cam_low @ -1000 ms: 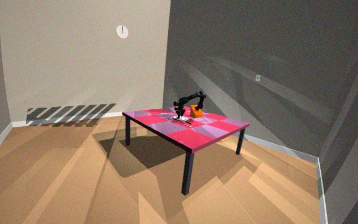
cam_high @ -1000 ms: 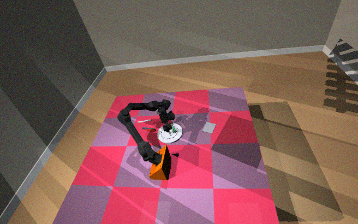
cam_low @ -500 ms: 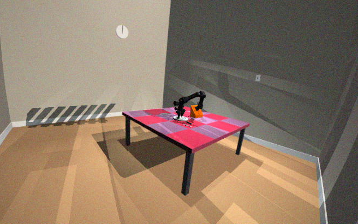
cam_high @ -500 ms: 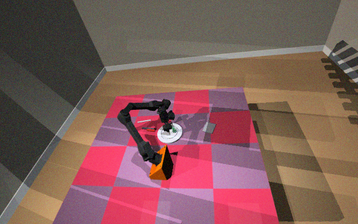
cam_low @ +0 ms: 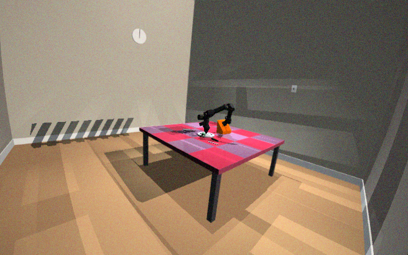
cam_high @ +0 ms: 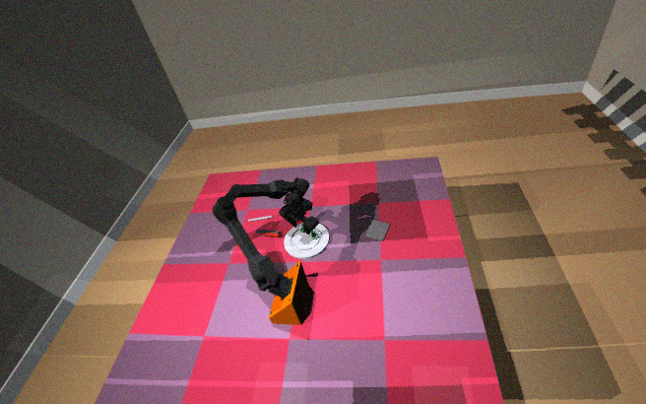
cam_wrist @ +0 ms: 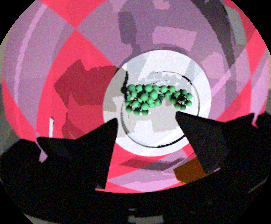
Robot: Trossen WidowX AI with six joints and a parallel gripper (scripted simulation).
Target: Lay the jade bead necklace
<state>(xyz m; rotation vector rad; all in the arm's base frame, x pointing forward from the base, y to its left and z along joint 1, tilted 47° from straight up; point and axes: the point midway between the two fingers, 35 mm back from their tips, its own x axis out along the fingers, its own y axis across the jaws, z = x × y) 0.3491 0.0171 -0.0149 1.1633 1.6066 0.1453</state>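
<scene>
The round white bead board is 3 cm behind my gripper tip, 2 cm to the right of it and 2 cm below it. Round my gripper tip: red-handled tool (2 cm ahead, 16 cm to the left, 3 cm below); then flat grey pad (33 cm to the right, 3 cm below); then thin white rod (12 cm ahead, 23 cm to the left, 3 cm below).
</scene>
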